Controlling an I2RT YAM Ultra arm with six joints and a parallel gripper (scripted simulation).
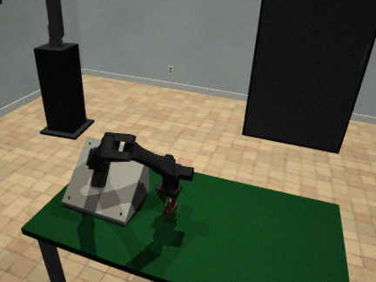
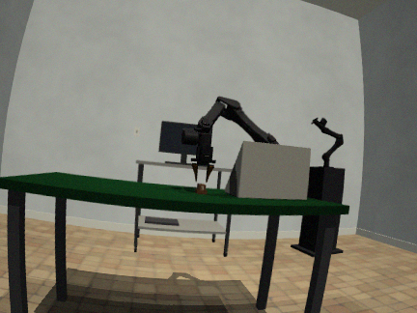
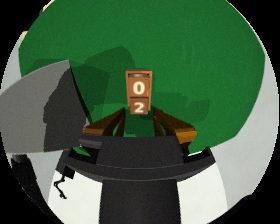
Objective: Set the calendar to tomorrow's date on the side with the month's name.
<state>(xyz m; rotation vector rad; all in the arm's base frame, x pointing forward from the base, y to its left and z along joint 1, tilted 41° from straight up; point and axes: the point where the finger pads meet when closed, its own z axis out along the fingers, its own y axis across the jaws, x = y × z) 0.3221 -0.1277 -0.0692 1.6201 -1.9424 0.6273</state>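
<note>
Right now the wooden calendar tray is 20 mm to the left of my hand and 50 mm below it.
</note>
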